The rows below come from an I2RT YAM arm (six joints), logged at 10 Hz.
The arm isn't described. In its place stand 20 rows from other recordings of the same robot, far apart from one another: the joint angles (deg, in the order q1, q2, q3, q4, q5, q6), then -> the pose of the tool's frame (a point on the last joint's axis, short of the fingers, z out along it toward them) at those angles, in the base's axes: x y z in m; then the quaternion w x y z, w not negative.
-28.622 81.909 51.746 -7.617 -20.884 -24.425 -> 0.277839 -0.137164 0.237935 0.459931 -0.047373 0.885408 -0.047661
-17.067 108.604 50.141 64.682 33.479 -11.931 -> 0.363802 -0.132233 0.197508 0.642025 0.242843 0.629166 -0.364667
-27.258 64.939 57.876 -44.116 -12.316 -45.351 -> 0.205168 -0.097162 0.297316 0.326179 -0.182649 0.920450 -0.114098
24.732 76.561 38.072 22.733 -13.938 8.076 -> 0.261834 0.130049 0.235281 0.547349 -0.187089 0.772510 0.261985
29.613 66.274 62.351 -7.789 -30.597 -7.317 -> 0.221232 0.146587 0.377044 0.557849 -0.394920 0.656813 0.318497
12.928 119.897 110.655 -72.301 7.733 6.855 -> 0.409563 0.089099 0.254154 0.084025 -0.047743 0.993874 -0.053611
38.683 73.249 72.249 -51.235 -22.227 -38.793 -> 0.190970 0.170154 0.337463 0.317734 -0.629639 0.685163 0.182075
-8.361 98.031 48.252 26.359 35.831 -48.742 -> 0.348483 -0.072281 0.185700 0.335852 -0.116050 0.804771 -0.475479
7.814 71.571 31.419 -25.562 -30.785 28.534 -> 0.201122 0.045992 0.156515 0.111753 0.114579 0.937233 0.309802
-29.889 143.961 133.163 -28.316 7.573 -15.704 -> 0.491998 -0.288197 0.212913 0.372084 0.139407 0.890644 -0.221070
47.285 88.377 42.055 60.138 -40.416 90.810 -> 0.202348 0.253192 0.265784 0.065097 -0.037832 0.638483 0.765944
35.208 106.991 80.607 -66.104 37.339 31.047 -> 0.289310 0.177720 0.208646 0.157675 -0.041330 0.946281 -0.279254
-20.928 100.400 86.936 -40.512 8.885 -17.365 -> 0.356797 -0.142334 0.286175 0.267073 0.053416 0.946932 -0.170701
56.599 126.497 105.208 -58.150 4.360 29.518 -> 0.248417 0.371814 0.185039 0.093056 -0.229567 0.968198 0.035113
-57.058 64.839 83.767 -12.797 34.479 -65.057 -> 0.104243 -0.197937 0.499718 0.170508 0.175416 0.652081 -0.717598
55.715 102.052 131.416 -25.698 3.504 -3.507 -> 0.209395 0.303273 0.551114 0.663862 -0.318488 0.605520 0.301988
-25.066 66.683 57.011 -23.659 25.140 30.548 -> 0.225351 -0.122095 0.315557 0.471873 0.492127 0.711704 -0.169186
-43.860 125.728 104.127 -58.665 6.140 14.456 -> 0.316447 -0.309379 0.185587 0.068404 0.488734 0.866668 -0.073117
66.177 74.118 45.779 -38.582 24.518 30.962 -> 0.107859 0.207710 0.206060 0.285332 -0.249137 0.925439 0.008902
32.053 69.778 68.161 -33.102 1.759 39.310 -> 0.225532 0.139930 0.351878 0.384718 0.063165 0.883545 0.259519
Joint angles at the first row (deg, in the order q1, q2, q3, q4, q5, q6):
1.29 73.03 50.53 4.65 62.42 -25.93
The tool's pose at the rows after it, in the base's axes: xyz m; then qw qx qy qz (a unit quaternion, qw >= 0):
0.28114 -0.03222 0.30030 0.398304 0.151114 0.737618 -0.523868
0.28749 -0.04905 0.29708 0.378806 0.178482 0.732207 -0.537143
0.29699 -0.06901 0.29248 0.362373 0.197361 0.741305 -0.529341
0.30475 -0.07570 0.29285 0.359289 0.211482 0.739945 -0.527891
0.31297 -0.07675 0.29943 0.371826 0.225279 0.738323 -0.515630
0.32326 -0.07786 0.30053 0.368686 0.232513 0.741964 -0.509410
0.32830 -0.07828 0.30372 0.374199 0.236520 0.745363 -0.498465
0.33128 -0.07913 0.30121 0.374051 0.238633 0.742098 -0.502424
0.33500 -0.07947 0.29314 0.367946 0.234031 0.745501 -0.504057
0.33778 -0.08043 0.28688 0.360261 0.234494 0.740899 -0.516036
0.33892 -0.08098 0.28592 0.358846 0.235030 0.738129 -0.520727
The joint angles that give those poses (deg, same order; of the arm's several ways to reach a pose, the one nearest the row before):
-0.09 73.75 50.88 5.61 63.19 -25.67
-3.38 76.08 52.07 5.94 64.00 -24.77
-7.19 79.30 54.89 2.58 61.58 -21.29
-8.23 81.44 57.06 1.57 61.58 -19.52
-8.24 83.00 60.09 -0.33 60.92 -16.67
-8.17 85.46 63.29 -3.31 60.91 -14.10
-8.18 86.45 65.30 -5.23 59.87 -12.28
-8.22 87.21 65.23 -3.88 60.42 -12.65
-8.19 88.38 64.75 -3.00 60.44 -12.88
-8.20 89.41 64.09 -0.90 61.94 -14.03
-8.24 89.73 63.98 0.08 62.48 -14.68

